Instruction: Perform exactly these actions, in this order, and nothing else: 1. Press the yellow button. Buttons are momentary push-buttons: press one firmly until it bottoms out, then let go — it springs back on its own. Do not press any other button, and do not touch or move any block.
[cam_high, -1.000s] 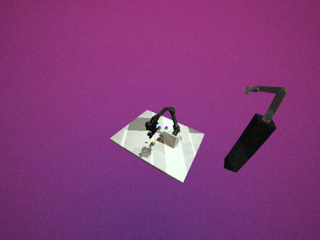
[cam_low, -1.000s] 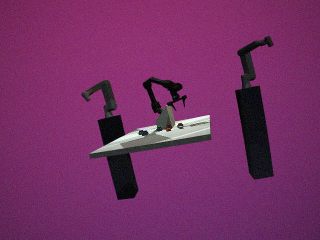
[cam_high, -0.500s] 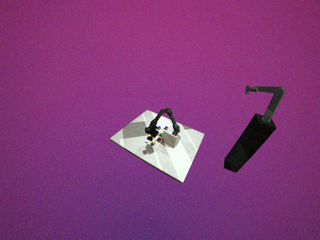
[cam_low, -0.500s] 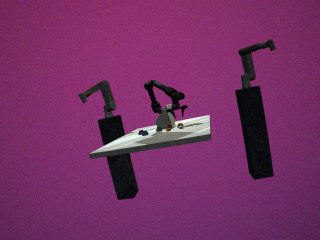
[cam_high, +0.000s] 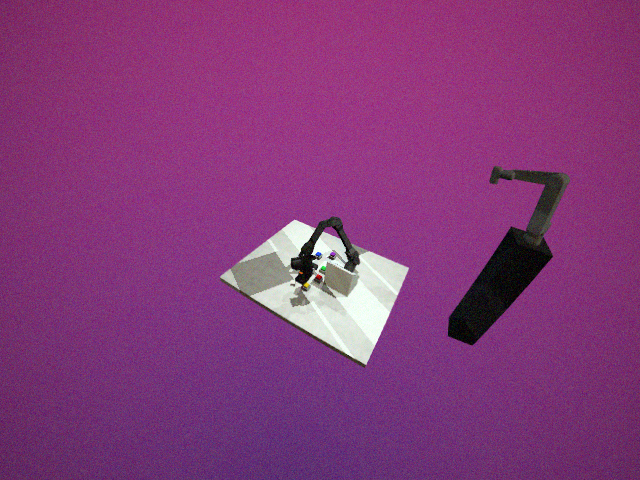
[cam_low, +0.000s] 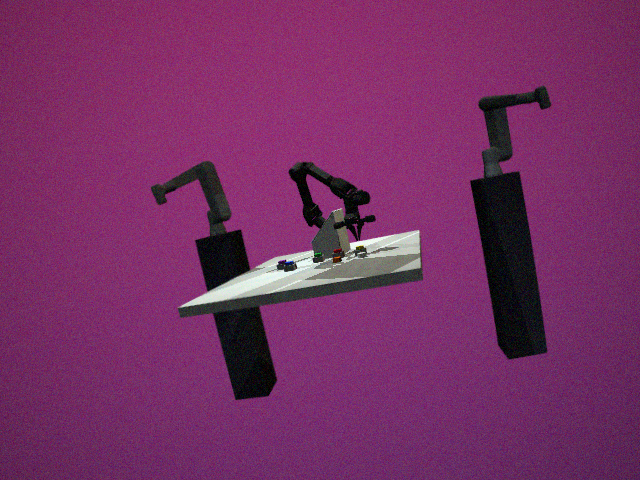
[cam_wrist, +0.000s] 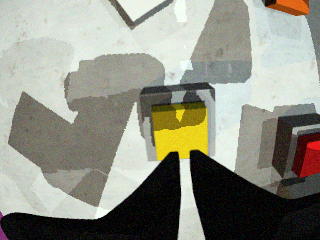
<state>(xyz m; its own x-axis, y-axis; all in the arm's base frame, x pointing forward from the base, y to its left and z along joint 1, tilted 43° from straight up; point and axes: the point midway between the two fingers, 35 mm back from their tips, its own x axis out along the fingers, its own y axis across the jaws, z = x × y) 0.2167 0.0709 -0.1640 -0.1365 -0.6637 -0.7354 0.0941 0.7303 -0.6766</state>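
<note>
My gripper tip is now 30 mm above the yellow button. Also, from my gripper tip: red button: 40 mm behind, 110 mm to the right, 30 mm below; white block: 90 mm ahead, 10 mm to the left, 60 mm below; orange block: 90 mm ahead, 100 mm to the right, 60 mm below.
</note>
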